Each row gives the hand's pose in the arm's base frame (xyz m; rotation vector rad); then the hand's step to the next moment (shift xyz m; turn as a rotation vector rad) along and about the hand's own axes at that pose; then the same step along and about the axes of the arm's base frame.
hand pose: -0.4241 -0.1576 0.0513 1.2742 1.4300 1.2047
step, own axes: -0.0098 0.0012 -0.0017 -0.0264 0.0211 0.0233
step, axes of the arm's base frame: -0.0003 -0.0099 0.0014 0.0296 -0.0231 0.0166
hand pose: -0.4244 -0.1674 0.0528 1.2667 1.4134 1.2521
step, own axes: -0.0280 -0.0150 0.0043 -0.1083 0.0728 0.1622
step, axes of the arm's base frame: 0.0058 -0.0270 -0.0163 0.1844 -0.0855 0.0448
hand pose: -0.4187 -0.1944 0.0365 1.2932 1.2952 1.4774
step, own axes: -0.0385 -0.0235 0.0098 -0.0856 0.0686 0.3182
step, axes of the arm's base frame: 0.0152 -0.0307 -0.0309 0.3327 -0.0318 0.0402
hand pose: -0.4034 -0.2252 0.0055 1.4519 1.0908 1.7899
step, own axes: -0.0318 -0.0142 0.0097 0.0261 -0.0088 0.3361
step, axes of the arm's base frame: 0.0162 -0.0173 -0.0273 0.3194 0.1042 0.0294
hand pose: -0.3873 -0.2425 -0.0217 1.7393 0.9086 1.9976
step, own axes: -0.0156 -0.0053 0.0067 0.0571 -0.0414 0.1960
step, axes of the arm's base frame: 0.0087 -0.0043 -0.0149 0.1726 0.1139 0.0248
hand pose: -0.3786 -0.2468 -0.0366 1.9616 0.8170 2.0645
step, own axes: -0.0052 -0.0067 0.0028 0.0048 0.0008 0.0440
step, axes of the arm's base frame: 0.0017 0.0038 -0.0079 0.0421 0.0133 0.0036
